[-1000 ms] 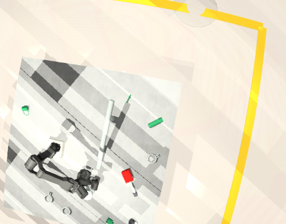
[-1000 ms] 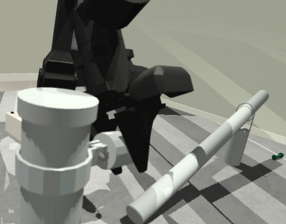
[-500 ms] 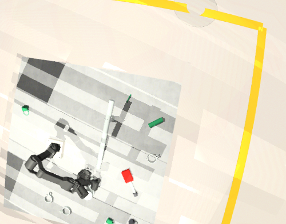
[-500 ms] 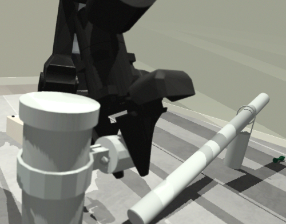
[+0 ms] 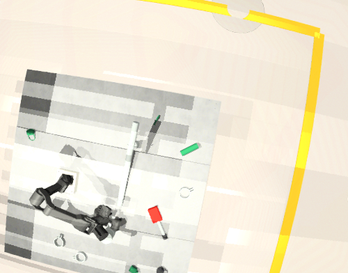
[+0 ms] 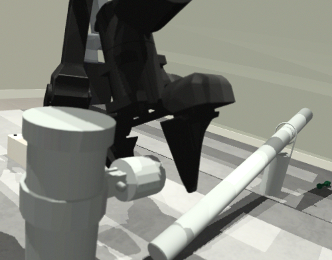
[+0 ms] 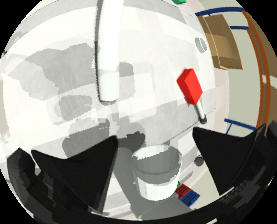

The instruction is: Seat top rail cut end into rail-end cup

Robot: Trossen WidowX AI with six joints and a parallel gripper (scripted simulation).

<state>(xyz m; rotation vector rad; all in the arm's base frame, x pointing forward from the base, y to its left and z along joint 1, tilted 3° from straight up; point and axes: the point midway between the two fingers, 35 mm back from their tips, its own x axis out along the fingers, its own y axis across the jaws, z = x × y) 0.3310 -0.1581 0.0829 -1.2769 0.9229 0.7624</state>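
Now: the rail-end cup 4 cm to the right of my gripper tip, 2 cm behind it and 2 cm above it. Also, from my gripper tip: red-headed tool: 26 cm ahead, 10 cm below, 7 cm to the right; then green cylinder: 43 cm to the left, 38 cm ahead, 10 cm below; then small post: 42 cm to the left, 5 cm ahead, 1 cm below.
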